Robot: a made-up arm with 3 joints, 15 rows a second.
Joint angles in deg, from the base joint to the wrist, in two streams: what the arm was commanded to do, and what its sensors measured. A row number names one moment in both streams.
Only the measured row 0 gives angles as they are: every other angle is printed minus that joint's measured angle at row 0.
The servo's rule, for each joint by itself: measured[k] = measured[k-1] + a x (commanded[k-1-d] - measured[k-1]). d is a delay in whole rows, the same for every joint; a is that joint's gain. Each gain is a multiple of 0.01, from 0.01 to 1. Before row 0 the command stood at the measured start. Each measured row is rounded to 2 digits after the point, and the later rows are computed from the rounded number. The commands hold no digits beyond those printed.
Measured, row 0: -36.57, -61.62, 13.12
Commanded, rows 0 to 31: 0.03, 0.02, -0.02; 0.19, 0.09, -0.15; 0.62, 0.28, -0.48; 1.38, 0.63, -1.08; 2.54, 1.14, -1.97; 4.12, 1.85, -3.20; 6.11, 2.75, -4.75; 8.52, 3.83, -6.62; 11.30, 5.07, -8.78; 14.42, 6.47, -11.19; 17.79, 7.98, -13.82; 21.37, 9.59, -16.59; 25.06, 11.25, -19.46; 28.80, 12.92, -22.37; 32.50, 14.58, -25.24; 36.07, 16.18, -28.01; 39.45, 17.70, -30.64; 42.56, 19.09, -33.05; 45.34, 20.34, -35.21; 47.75, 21.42, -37.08; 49.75, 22.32, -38.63; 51.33, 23.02, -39.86; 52.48, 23.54, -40.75; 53.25, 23.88, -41.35; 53.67, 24.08, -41.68; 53.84, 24.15, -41.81; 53.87, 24.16, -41.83; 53.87, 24.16, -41.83; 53.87, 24.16, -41.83; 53.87, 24.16, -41.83; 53.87, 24.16, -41.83; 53.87, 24.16, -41.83
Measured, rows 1 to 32: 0.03, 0.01, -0.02; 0.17, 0.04, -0.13; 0.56, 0.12, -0.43; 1.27, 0.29, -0.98; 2.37, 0.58, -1.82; 3.89, 1.01, -2.99; 5.82, 1.60, -4.49; 8.17, 2.36, -6.30; 10.89, 3.28, -8.41; 13.96, 4.36, -10.77; 17.29, 5.59, -13.36; 20.84, 6.95, -16.11; 24.51, 8.41, -18.96; 28.24, 9.94, -21.86; 31.95, 11.52, -24.73; 35.53, 13.10, -27.52; 38.94, 14.66, -30.17; 42.09, 16.17, -32.62; 44.92, 17.59, -34.82; 47.38, 18.89, -36.74; 49.44, 20.06, -38.35; 51.08, 21.07, -39.63; 52.30, 21.91, -40.58; 53.13, 22.58, -41.23; 53.60, 23.09, -41.61; 53.81, 23.45, -41.78; 53.86, 23.69, -41.82; 53.87, 23.85, -41.83; 53.87, 23.96, -41.83; 53.87, 24.03, -41.83; 53.87, 24.07, -41.83; 53.87, 24.10, -41.83
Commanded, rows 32 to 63: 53.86, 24.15, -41.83; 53.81, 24.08, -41.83; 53.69, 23.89, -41.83; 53.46, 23.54, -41.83; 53.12, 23.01, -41.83; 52.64, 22.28, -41.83; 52.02, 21.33, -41.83; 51.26, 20.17, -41.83; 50.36, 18.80, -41.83; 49.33, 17.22, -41.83; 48.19, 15.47, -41.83; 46.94, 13.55, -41.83; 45.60, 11.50, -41.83; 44.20, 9.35, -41.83; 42.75, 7.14, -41.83; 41.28, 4.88, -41.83; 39.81, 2.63, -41.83; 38.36, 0.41, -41.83; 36.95, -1.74, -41.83; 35.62, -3.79, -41.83; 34.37, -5.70, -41.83; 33.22, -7.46, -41.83; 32.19, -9.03, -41.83; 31.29, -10.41, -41.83; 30.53, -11.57, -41.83; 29.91, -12.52, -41.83; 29.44, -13.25, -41.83; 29.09, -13.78, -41.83; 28.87, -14.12, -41.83; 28.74, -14.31, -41.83; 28.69, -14.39, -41.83; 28.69, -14.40, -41.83
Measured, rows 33 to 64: 53.86, 24.12, -41.83; 53.82, 24.11, -41.83; 53.71, 24.04, -41.83; 53.49, 23.87, -41.83; 53.17, 23.58, -41.83; 52.71, 23.14, -41.83; 52.11, 22.52, -41.83; 51.37, 21.72, -41.83; 50.49, 20.73, -41.83; 49.48, 19.54, -41.83; 48.36, 18.16, -41.83; 47.12, 16.59, -41.83; 45.80, 14.86, -41.83; 44.41, 12.99, -41.83; 42.97, 11.00, -41.83; 41.50, 8.92, -41.83; 40.03, 6.78, -41.83; 38.58, 4.61, -41.83; 37.16, 2.45, -41.83; 35.82, 0.33, -41.83; 34.56, -1.72, -41.83; 33.39, -3.67, -41.83; 32.35, -5.49, -41.83; 31.43, -7.16, -41.83; 30.65, -8.66, -41.83; 30.01, -9.97, -41.83; 29.51, -11.09, -41.83; 29.14, -12.00, -41.83; 28.91, -12.72, -41.83; 28.76, -13.26, -41.83; 28.70, -13.64, -41.83; 28.69, -13.90, -41.83
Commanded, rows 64 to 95: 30.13, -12.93, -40.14; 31.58, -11.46, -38.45; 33.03, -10.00, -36.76; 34.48, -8.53, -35.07; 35.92, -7.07, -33.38; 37.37, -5.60, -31.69; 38.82, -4.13, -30.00; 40.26, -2.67, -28.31; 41.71, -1.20, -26.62; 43.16, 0.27, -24.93; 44.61, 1.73, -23.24; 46.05, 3.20, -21.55; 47.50, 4.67, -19.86; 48.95, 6.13, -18.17; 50.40, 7.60, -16.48; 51.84, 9.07, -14.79; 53.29, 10.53, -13.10; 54.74, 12.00, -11.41; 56.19, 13.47, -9.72; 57.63, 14.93, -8.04; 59.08, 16.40, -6.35; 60.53, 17.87, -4.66; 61.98, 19.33, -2.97; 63.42, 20.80, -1.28; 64.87, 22.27, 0.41; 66.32, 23.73, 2.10; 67.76, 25.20, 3.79; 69.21, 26.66, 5.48; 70.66, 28.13, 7.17; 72.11, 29.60, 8.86; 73.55, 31.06, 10.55; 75.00, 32.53, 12.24
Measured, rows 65 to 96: 29.94, -13.57, -40.39; 31.37, -12.85, -38.74; 32.81, -11.88, -37.06; 34.26, -10.74, -35.37; 35.70, -9.49, -33.68; 37.15, -8.17, -31.99; 38.60, -6.80, -30.30; 40.04, -5.40, -28.61; 41.49, -3.97, -26.92; 42.94, -2.53, -25.23; 44.39, -1.08, -23.54; 45.83, 0.38, -21.85; 47.28, 1.84, -20.16; 48.73, 3.30, -18.47; 50.18, 4.76, -16.78; 51.62, 6.23, -15.09; 53.07, 7.69, -13.40; 54.52, 9.16, -11.71; 55.97, 10.63, -10.02; 57.41, 12.09, -8.34; 58.86, 13.56, -6.65; 60.31, 15.03, -4.96; 61.76, 16.49, -3.27; 63.20, 17.96, -1.58; 64.65, 19.43, 0.11; 66.10, 20.89, 1.80; 67.54, 22.36, 3.49; 68.99, 23.82, 5.18; 70.44, 25.29, 6.87; 71.89, 26.76, 8.56; 73.33, 28.22, 10.25; 74.78, 29.69, 11.94
